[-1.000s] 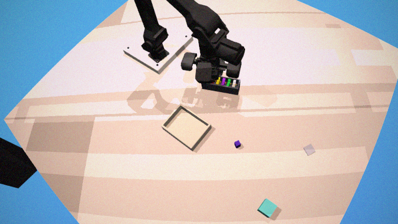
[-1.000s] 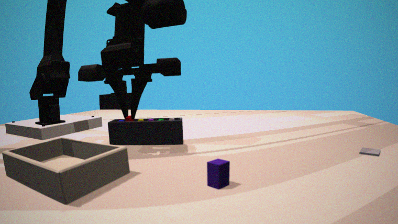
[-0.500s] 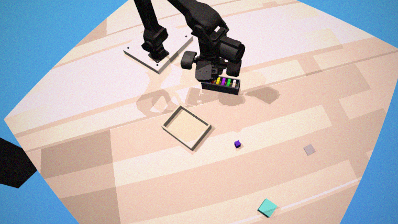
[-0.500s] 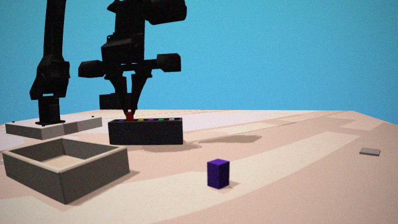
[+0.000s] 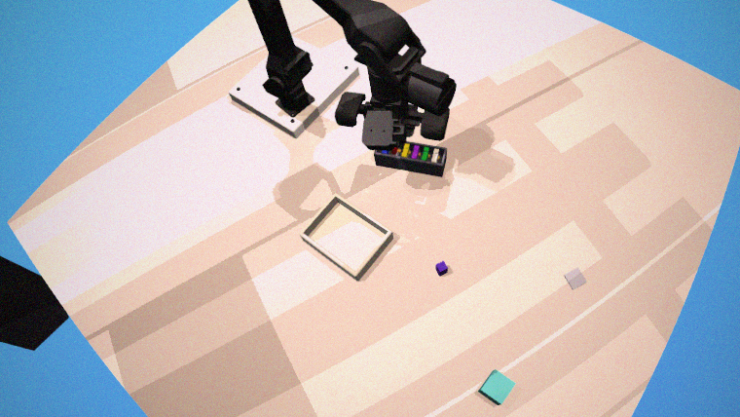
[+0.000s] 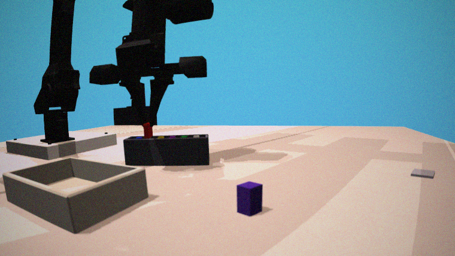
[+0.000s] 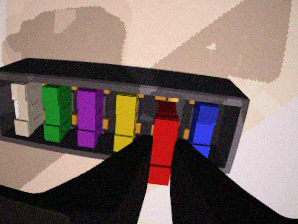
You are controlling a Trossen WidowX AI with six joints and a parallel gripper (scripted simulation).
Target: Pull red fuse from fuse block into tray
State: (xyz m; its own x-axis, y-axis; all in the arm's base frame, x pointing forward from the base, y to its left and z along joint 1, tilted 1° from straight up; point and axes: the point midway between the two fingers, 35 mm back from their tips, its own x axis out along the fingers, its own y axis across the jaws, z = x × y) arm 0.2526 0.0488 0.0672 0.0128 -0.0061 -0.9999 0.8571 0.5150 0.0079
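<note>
My gripper tip is 30 mm above the yellow fuse, 20 mm short of it and 10 mm to the right of it. Round my gripper tip: red fuse: 10 mm below; square tray: 180 mm to the right, 50 mm below, 50 mm ahead; blue fuse: 30 mm below, 20 mm behind, 10 mm to the right.
</note>
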